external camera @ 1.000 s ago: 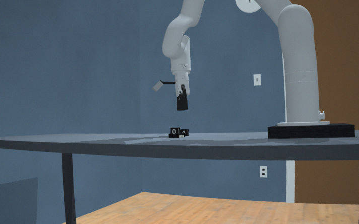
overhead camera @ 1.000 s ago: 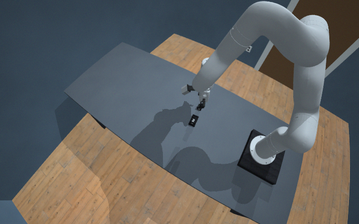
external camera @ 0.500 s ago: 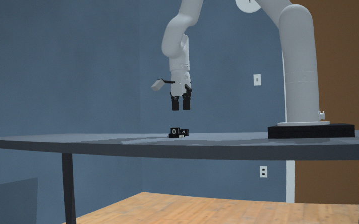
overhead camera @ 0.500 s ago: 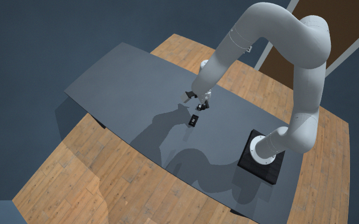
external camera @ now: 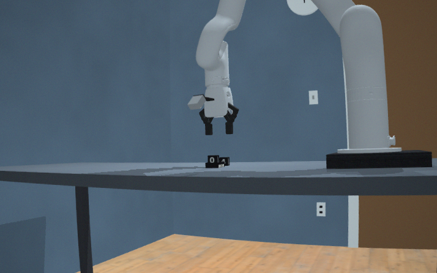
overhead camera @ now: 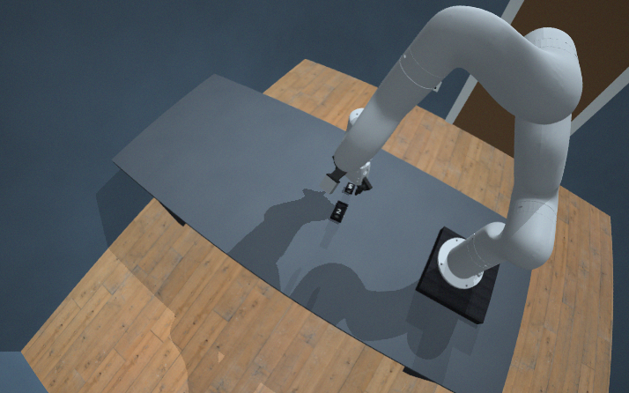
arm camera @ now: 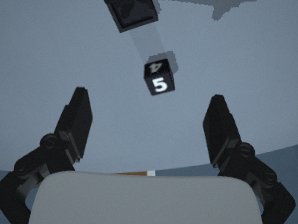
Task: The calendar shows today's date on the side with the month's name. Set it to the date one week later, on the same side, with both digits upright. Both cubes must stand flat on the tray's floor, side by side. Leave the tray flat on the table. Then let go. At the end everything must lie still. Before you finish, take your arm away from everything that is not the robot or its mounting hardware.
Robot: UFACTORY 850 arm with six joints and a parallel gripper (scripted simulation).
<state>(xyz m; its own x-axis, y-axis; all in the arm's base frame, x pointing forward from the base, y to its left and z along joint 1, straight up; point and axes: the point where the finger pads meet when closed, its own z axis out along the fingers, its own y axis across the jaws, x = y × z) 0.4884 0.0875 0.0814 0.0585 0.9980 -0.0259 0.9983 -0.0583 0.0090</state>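
The calendar cube lies 3 cm behind my hand, 7 cm to the left of it and 9 cm below it. The rest, counted from my hand: black tray 2 cm behind, 6 cm to the left, 11 cm below.
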